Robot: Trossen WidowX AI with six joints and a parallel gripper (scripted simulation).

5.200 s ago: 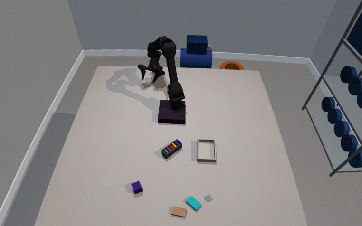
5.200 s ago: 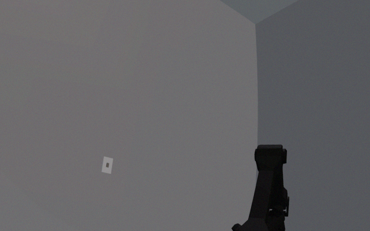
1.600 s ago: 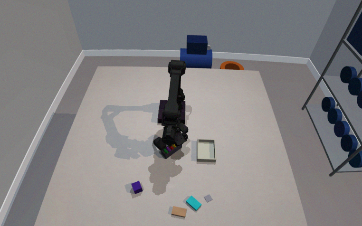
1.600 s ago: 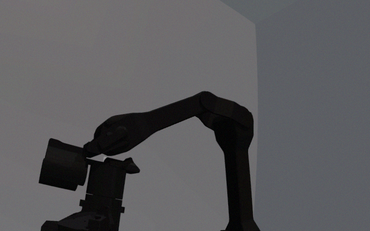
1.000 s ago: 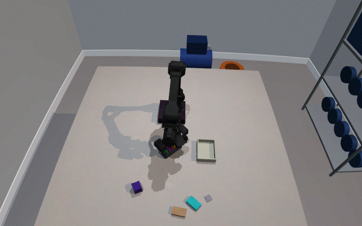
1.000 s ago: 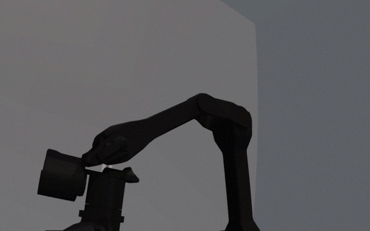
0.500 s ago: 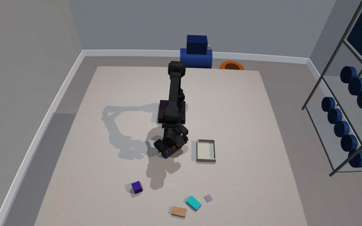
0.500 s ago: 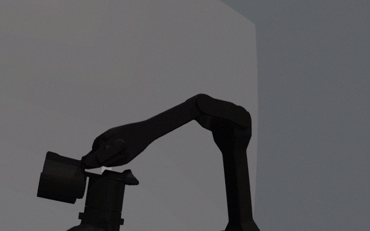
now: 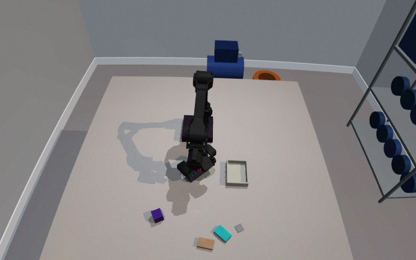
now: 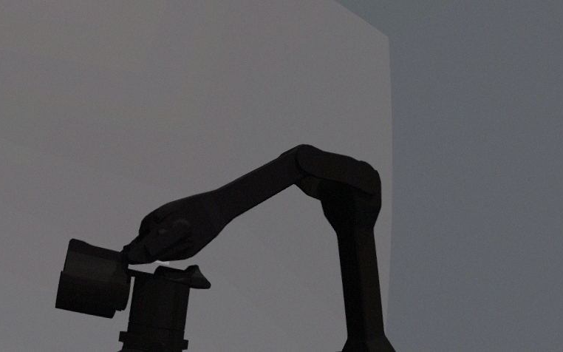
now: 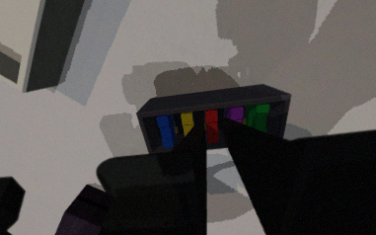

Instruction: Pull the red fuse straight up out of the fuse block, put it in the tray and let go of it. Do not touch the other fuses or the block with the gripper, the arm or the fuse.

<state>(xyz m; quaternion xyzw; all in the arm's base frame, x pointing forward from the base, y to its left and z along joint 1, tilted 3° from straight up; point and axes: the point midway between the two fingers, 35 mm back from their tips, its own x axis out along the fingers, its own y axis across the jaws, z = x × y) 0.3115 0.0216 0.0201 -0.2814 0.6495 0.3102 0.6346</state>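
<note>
Now: gripper tip 10 mm above the red fuse. Round my gripper tip: purple cube 250 mm ahead, 130 mm to the right, 10 mm below; then white tray 20 mm behind, 190 mm to the left, 30 mm below; then cyan block 280 mm ahead, 150 mm to the left, 30 mm below.
</note>
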